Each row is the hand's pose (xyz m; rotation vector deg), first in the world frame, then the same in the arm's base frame.
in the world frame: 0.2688 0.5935 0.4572 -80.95 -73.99 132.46
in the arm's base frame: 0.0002 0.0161 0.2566 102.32 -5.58 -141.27
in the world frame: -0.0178 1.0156 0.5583 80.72 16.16 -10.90
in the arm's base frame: -0.1043 0.3986 -0.0799 31.73 -11.97 -24.02
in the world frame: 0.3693 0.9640 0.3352 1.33 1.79 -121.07
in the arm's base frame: 0.2350 0.1043 -0.0586 -19.31 -63.16 -130.92
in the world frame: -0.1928 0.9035 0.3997 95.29 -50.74 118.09
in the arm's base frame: -0.3080 0.2492 -0.1472 44.46 -10.40 110.13
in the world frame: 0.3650 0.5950 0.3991 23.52 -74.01 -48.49
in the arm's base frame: 0.0901 -0.0512 0.2498 -27.92 -103.02 -24.95
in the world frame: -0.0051 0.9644 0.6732 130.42 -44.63 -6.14
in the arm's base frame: -0.1127 0.4584 0.0312 73.91 -60.54 14.36
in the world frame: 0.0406 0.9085 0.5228 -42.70 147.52 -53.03
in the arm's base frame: -0.0910 0.2970 -0.0049 -19.41 119.05 -126.63
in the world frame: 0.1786 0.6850 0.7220 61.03 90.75 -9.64
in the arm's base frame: -0.0497 0.2986 0.3222 34.17 54.28 -52.14
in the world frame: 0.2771 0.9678 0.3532 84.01 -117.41 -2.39
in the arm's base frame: 0.1512 0.1417 -0.0787 31.54 -115.41 45.44
